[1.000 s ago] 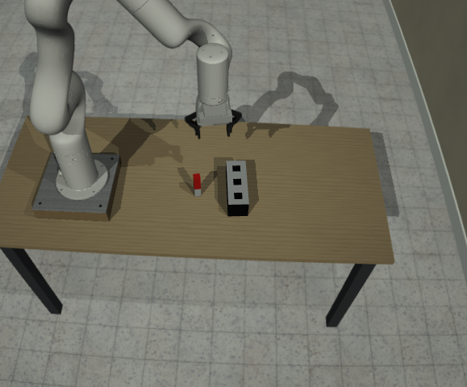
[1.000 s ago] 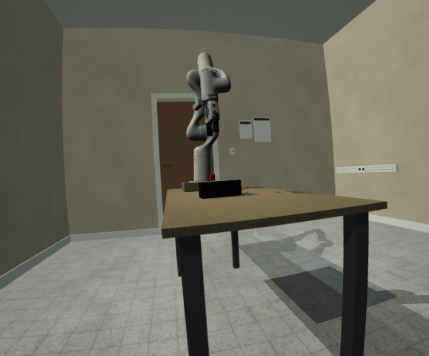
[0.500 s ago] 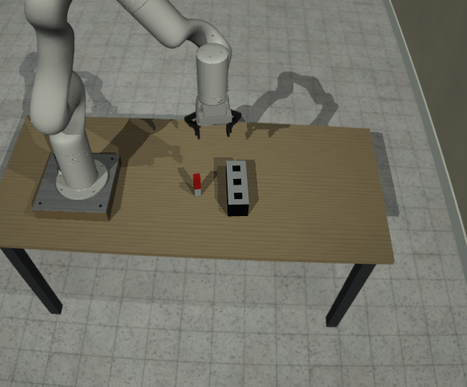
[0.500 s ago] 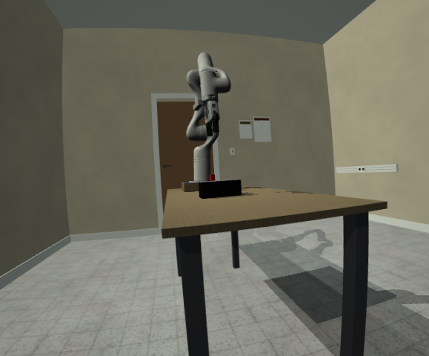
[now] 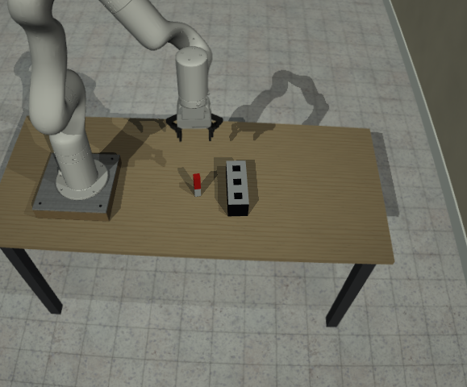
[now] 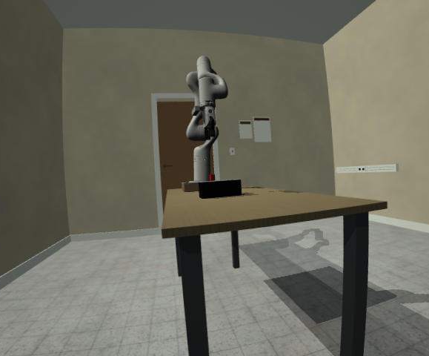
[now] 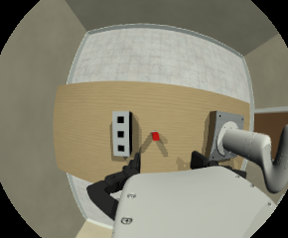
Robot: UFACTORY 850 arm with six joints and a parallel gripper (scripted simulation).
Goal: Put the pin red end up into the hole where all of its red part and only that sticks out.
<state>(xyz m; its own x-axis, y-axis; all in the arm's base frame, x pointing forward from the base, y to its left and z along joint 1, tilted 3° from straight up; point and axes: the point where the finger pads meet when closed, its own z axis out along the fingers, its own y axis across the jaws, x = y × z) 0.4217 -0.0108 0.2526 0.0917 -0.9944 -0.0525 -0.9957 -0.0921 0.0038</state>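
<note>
The pin lies 23 cm below my hand. From my hand the other things lie so: black block 27 cm below, 14 cm ahead, 1 cm to the left.
</note>
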